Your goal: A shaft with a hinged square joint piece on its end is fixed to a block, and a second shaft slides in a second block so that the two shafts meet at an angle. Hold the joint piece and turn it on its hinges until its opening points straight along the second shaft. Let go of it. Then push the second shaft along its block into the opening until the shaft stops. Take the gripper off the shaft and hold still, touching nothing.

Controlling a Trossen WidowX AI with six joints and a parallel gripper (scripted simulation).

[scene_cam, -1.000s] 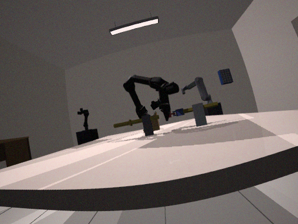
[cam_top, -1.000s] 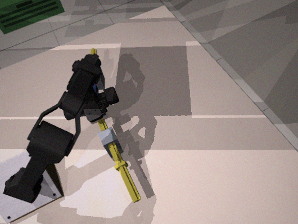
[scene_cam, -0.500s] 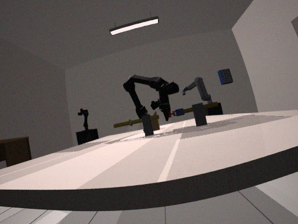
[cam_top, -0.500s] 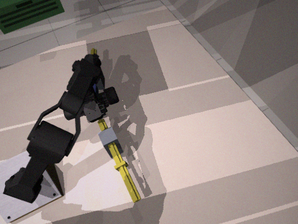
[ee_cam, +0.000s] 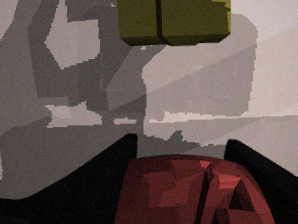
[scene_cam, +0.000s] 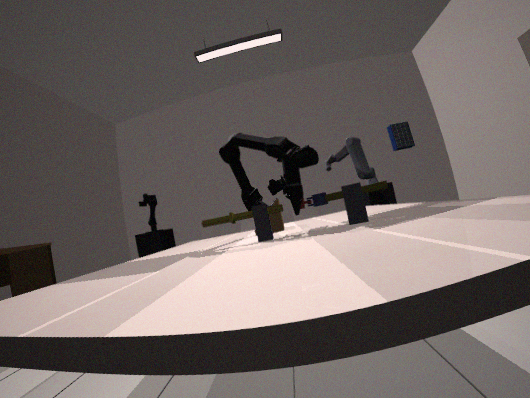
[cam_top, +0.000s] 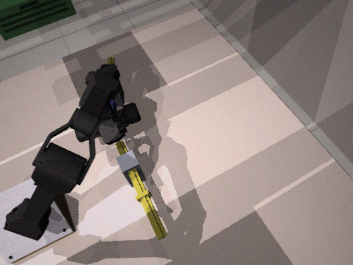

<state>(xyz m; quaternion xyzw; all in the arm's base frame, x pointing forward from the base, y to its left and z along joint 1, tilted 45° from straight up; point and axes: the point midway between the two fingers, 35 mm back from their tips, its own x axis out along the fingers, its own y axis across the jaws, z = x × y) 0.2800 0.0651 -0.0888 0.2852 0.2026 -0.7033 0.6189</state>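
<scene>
My gripper tip is 20 mm to the right of the red joint piece and 40 mm below it.
</scene>
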